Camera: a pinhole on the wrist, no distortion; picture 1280 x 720 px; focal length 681.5 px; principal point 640.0 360.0 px. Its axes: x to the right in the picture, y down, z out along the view. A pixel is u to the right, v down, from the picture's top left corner.
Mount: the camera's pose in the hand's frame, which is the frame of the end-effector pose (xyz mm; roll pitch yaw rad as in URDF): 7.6 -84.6 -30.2 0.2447 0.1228 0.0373
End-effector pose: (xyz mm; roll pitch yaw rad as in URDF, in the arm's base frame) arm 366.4 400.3 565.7 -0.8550 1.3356 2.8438
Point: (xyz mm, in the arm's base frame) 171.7 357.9 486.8
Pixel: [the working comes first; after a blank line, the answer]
In the camera's frame: 85.2 82.1 200.8

929 639
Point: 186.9 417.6 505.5
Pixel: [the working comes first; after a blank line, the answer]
In the camera's frame: 71.2 27.7 169.4

927 471
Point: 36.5 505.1 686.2
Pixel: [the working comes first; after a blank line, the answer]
In the camera's frame: -83.6 -122.7 297.2

448 79
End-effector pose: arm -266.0 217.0 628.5 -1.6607 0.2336 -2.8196
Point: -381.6 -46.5 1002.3
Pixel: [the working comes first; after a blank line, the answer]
In the camera's frame: 55.0 -282.3 291.5

outside the picture
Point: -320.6 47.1 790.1
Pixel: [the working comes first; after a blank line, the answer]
In the camera's frame: 33.9 -68.6 184.7

765 107
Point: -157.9 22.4 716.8
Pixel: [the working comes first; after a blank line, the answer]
In the camera's frame: -97.3 47.6 226.3

347 503
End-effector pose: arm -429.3 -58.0 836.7 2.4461 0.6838 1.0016
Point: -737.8 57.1 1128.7
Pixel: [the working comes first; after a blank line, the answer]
In the camera's frame: -206.7 -118.6 -325.1

behind the camera
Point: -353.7 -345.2 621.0
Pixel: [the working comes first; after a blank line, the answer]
In the camera's frame: -73.2 157.3 362.8

502 655
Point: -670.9 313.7 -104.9
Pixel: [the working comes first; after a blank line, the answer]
In the camera's frame: 670.3 -547.2 474.4

outside the picture
